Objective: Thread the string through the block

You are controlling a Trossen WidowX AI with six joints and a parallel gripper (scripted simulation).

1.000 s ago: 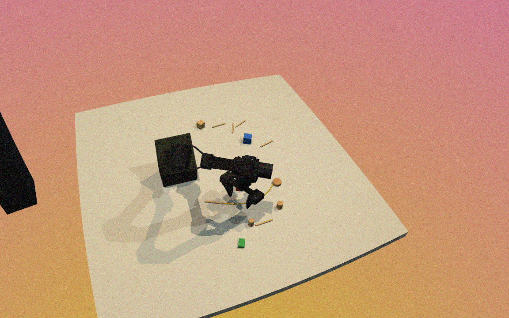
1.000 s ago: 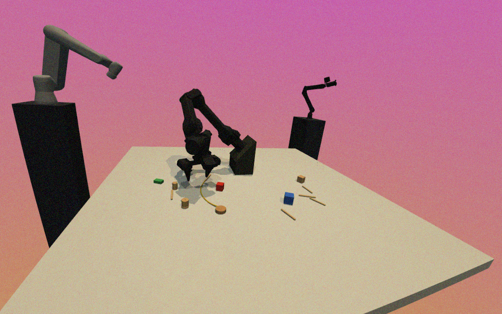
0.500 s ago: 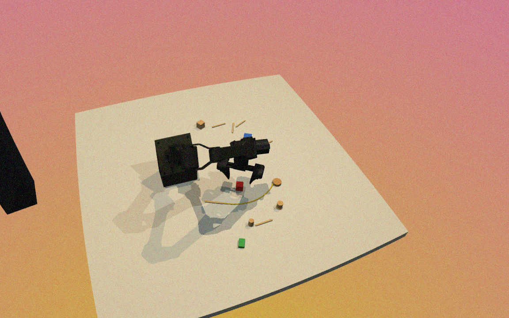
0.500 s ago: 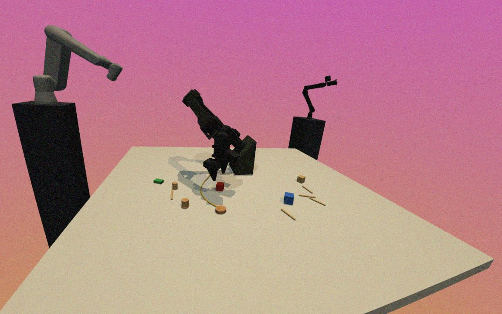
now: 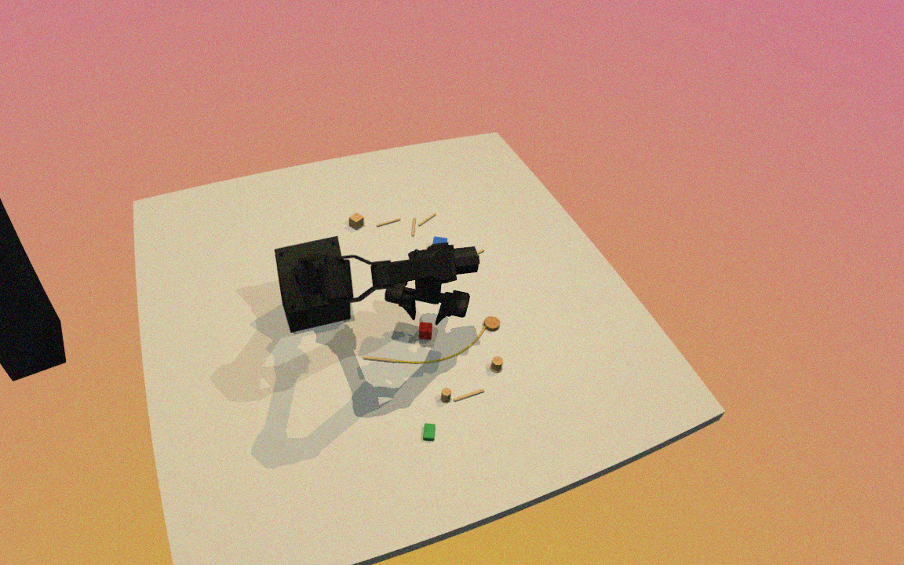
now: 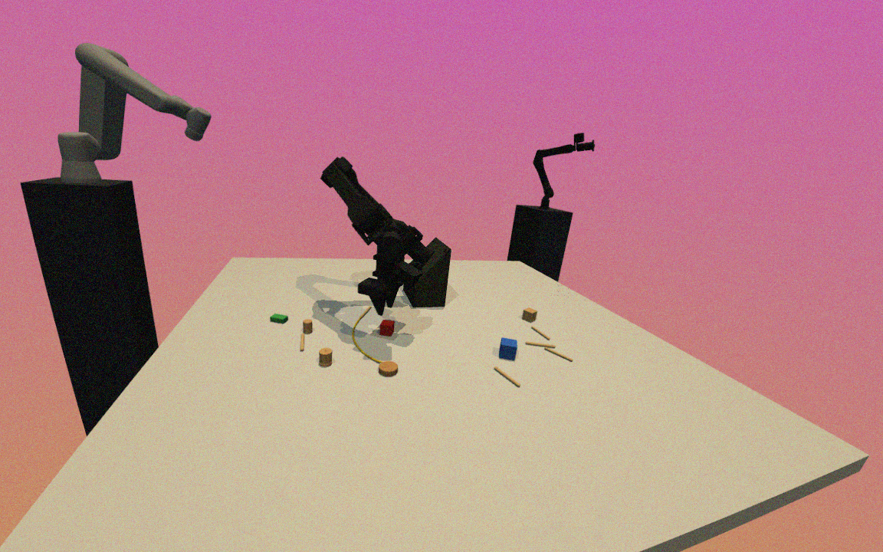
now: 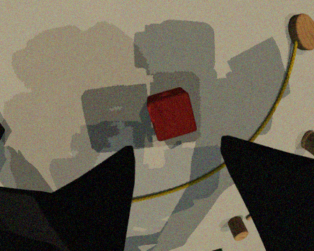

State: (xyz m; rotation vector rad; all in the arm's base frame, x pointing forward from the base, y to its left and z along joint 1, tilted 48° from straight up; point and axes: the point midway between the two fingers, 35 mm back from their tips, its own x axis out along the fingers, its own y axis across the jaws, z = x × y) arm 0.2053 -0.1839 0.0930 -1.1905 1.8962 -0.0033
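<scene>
My gripper tip is 10 mm short of the red cube, 10 mm to the right of it and 40 mm above it. The rest, counted from my gripper tip: green block: 120 mm behind, 240 mm to the right, 50 mm below; wooden cylinder: 110 mm ahead, 160 mm to the right, 40 mm below; round wooden button: 170 mm ahead, 40 mm to the right, 50 mm below.
</scene>
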